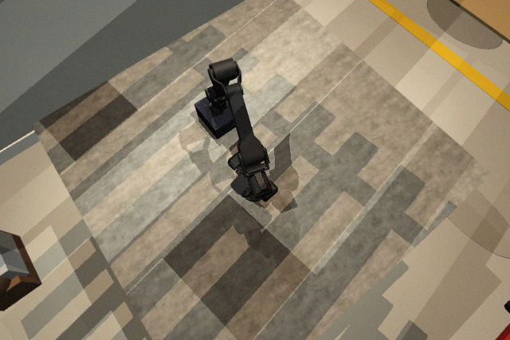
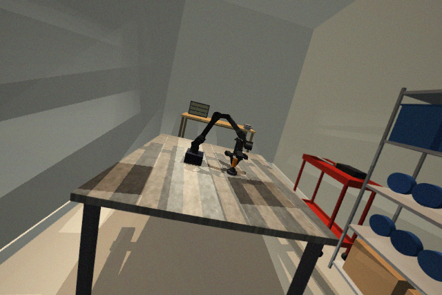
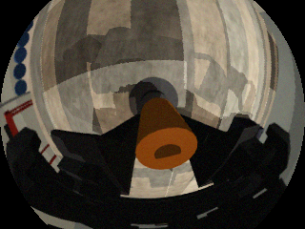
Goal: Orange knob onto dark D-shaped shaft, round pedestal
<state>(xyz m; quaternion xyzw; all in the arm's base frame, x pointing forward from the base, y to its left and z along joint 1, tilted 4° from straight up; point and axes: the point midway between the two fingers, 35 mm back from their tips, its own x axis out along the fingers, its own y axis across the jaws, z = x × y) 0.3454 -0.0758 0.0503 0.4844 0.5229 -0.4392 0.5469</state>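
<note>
Now: gripper tip 20 mm below the orange knob. The rest, counted from my gripper tip: round pedestal: 40 mm below.
</note>
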